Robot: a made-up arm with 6 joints.
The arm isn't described. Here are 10 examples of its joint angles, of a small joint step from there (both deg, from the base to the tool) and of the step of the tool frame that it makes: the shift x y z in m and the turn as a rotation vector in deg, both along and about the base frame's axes.
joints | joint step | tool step
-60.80 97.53 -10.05 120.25 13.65 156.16 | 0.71 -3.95 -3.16 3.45 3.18 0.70 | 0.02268 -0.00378 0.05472 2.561 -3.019 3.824
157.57 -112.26 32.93 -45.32 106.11 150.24 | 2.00 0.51 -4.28 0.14 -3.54 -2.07 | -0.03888 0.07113 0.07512 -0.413 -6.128 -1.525
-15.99 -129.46 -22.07 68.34 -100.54 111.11 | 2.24 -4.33 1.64 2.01 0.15 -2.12 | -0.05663 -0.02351 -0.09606 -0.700 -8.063 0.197
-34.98 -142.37 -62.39 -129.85 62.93 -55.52 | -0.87 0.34 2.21 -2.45 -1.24 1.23 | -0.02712 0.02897 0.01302 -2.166 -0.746 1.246
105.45 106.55 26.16 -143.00 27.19 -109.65 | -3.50 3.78 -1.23 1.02 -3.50 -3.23 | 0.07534 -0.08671 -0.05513 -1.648 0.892 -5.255
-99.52 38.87 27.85 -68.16 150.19 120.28 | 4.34 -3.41 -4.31 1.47 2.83 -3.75 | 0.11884 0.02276 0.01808 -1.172 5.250 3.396
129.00 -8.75 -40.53 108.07 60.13 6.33 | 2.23 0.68 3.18 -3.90 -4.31 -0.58 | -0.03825 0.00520 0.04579 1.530 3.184 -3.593
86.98 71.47 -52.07 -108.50 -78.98 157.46 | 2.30 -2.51 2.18 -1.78 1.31 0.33 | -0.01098 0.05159 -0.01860 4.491 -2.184 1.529
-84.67 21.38 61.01 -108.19 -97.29 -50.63 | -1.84 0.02 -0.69 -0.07 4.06 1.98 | -0.04106 -0.01062 -0.01094 0.339 -3.010 -5.143
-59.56 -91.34 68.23 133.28 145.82 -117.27 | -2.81 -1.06 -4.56 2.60 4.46 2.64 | 0.09543 0.02261 0.05144 4.326 3.818 -6.793
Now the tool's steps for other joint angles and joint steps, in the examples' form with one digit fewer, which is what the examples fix.
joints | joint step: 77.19 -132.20 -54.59 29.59 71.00 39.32 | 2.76 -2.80 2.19 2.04 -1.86 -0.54
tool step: 0.0082 -0.0617 -0.0205 3.10 -0.44 0.84
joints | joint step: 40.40 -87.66 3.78 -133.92 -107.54 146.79 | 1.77 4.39 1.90 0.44 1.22 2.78
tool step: 0.0491 0.0154 0.0590 1.11 2.85 2.15
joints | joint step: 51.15 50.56 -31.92 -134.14 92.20 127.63 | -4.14 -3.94 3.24 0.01 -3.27 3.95
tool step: 0.1048 0.0419 0.0559 8.28 -0.55 -3.18
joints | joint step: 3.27 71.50 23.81 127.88 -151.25 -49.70 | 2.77 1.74 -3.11 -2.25 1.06 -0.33
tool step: -0.0590 0.0685 -0.0885 1.54 5.50 1.87
